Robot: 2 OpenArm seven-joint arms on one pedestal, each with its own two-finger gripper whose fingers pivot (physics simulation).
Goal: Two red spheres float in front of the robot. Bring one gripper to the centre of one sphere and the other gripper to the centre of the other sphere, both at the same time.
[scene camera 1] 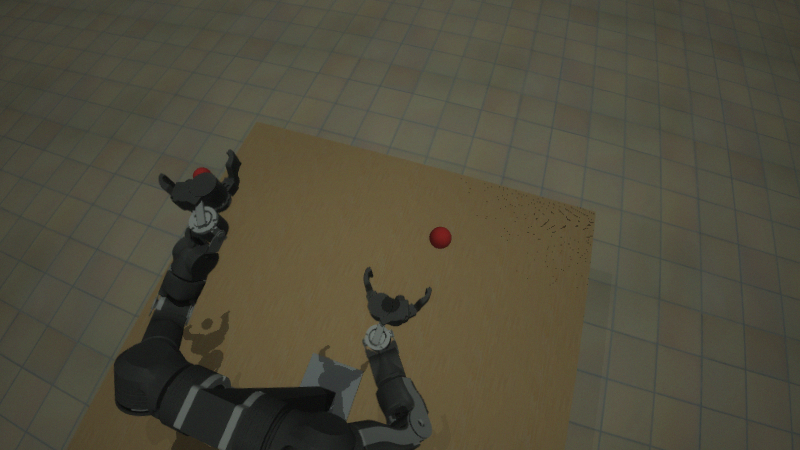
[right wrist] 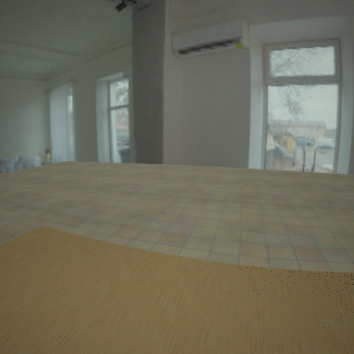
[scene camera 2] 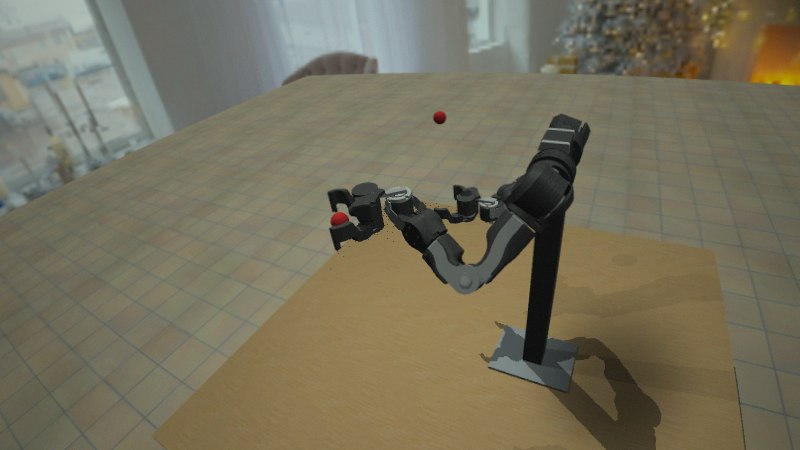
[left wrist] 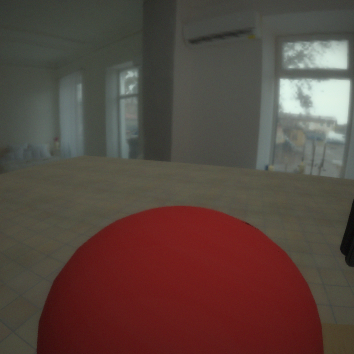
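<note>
One red sphere floats between the spread fingers of my left gripper, partly hidden behind its body in scene camera 1 and beside the lower finger in scene camera 2. In the left wrist view this red sphere fills the lower middle and runs past the bottom edge. My left gripper is open. The other red sphere floats apart from my right gripper, up and to the right of it in scene camera 1 and well above it in scene camera 2. My right gripper is open and empty. No sphere shows in the right wrist view.
The robot's dark pedestal post stands on a grey base plate on the wooden board. Tiled floor surrounds the board. Both arms reach forward above it, spread apart.
</note>
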